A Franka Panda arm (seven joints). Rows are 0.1 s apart.
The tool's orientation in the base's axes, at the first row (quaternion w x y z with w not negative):
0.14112 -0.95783 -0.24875 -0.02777
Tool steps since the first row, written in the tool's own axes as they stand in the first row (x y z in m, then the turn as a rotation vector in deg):
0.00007 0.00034 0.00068 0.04 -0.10 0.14
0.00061 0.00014 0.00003 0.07 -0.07 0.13
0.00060 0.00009 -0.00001 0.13 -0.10 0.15
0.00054 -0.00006 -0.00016 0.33 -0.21 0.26
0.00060 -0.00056 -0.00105 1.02 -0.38 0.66
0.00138 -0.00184 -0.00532 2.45 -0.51 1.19
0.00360 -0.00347 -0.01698 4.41 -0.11 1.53
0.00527 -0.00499 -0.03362 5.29 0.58 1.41
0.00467 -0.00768 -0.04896 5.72 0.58 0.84
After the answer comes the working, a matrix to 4 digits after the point.
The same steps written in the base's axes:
0.00021 -0.00006 -0.00073 -0.02 0.14 -0.10
0.00060 0.00018 0.00001 0.03 0.13 -0.10
0.00057 0.00020 0.00006 0.06 0.19 -0.10
0.00045 0.00026 0.00024 0.18 0.40 -0.15
0.00027 0.00045 0.00122 0.70 0.98 -0.41
0.00041 0.00067 0.00574 1.88 1.91 -0.71
0.00176 -0.00024 0.01761 3.78 2.59 -0.89
0.00276 -0.00291 0.03416 4.88 2.39 -0.85
0.00120 -0.00530 0.04948 5.27 2.43 -0.25

The tool's axes in the first row as the columns of a matrix, in the base's axes (rounded; the answer above uses it unrounded):
0.8747 0.4844 -0.0170
0.4687 -0.8364 0.2842
0.1234 -0.2565 -0.9586

